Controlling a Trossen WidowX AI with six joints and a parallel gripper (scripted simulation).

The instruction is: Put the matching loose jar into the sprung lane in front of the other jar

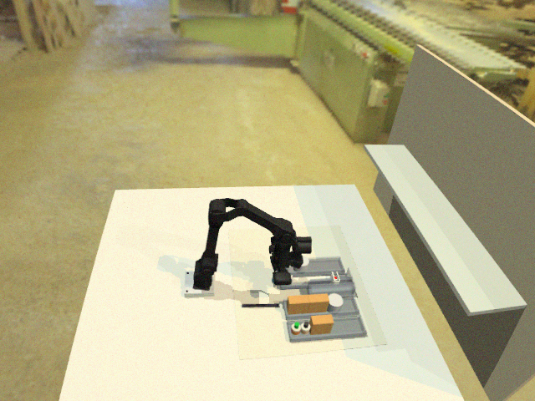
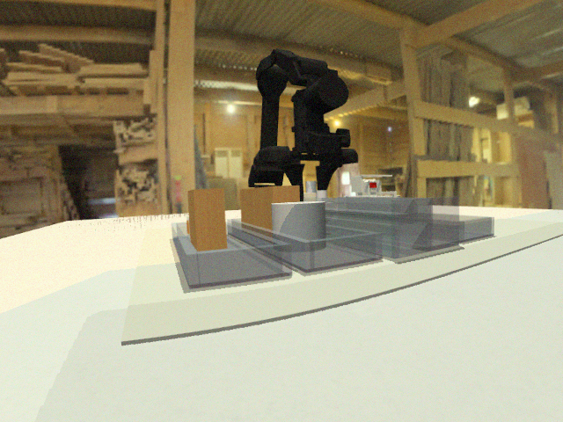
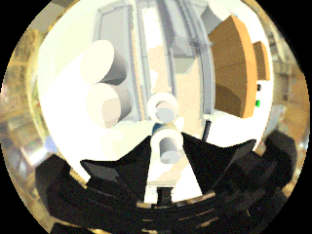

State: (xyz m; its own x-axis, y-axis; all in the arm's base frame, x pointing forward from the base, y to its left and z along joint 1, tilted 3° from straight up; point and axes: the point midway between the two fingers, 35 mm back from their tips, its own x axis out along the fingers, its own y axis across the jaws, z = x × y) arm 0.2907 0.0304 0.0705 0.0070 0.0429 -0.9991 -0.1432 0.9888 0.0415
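The black bar is 6 cm behind my gripper tip, 11 cm to the right of it and 4 cm below it. The rest, counted from my gripper tip: red mark 23 cm ahead, 2 cm above; then green-lidded jar 7 cm ahead, 21 cm to the right, 1 cm below; then sprung lane 19 cm ahead, 3 cm below.
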